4 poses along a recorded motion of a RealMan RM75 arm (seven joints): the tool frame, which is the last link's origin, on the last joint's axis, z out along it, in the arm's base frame.
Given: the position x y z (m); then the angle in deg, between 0 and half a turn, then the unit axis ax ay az.
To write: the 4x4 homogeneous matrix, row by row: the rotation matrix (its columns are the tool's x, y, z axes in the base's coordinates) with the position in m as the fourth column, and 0 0 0 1 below. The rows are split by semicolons. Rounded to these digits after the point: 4 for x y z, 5 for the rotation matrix.
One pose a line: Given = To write
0.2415, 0.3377, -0.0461, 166.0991, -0.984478, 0.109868, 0.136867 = 0.93930, -0.24604, -0.23914, 0.2415; -0.18028, -0.94692, 0.26615, 0.3377; -0.29193, -0.20688, -0.93380, -0.0461; 0, 0, 0, 1
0.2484, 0.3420, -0.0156, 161.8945, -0.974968, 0.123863, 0.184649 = 0.90357, -0.29293, -0.31265, 0.2484; -0.17816, -0.92056, 0.34760, 0.3420; -0.38963, -0.25838, -0.88398, -0.0156; 0, 0, 0, 1
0.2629, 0.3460, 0.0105, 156.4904, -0.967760, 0.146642, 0.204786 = 0.87838, -0.35374, -0.32142, 0.2629; -0.19036, -0.87577, 0.44361, 0.3460; -0.43841, -0.32847, -0.83660, 0.0105; 0, 0, 0, 1
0.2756, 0.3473, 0.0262, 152.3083, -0.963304, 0.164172, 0.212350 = 0.86416, -0.39686, -0.30939, 0.2756; -0.19950, -0.83464, 0.51339, 0.3473; -0.46198, -0.38193, -0.80044, 0.0262; 0, 0, 0, 1
